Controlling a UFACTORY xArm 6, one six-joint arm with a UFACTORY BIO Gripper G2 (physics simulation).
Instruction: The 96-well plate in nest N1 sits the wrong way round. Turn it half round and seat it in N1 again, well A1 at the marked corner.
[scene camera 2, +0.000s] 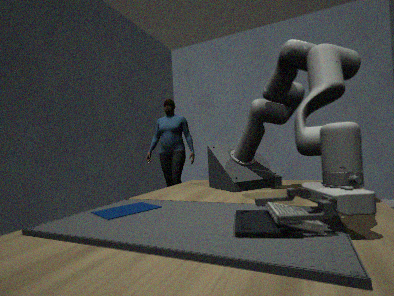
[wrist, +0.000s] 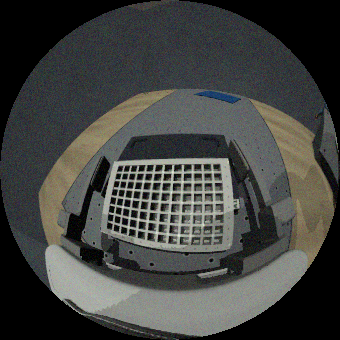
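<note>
The pale 96-well plate (scene camera 2: 290, 211) (wrist: 170, 204) lies crooked over the dark nest N1 (scene camera 2: 249, 223) (wrist: 175, 147). It is shifted toward the gripper's palm, so the far strip of the nest is bare in the wrist view. In the scene view it looks tilted, its far-left edge raised and its right part past the nest. A small white label (wrist: 236, 203) shows beside the plate's right edge; its lettering is hard to read. My gripper (scene camera 2: 270, 210) (wrist: 170, 162) is open, with its fingers on either side of the plate and gaps between. Well A1 cannot be made out.
A flat blue rectangle (scene camera 2: 126, 210) (wrist: 218, 96) lies on the grey perforated board (scene camera 2: 150, 232) (wrist: 200, 117), beyond the nest. The arm's wedge-shaped base (scene camera 2: 225, 173) stands behind the board on the wooden table (scene camera 2: 100, 265). A person (scene camera 2: 171, 132) in blue stands behind the table.
</note>
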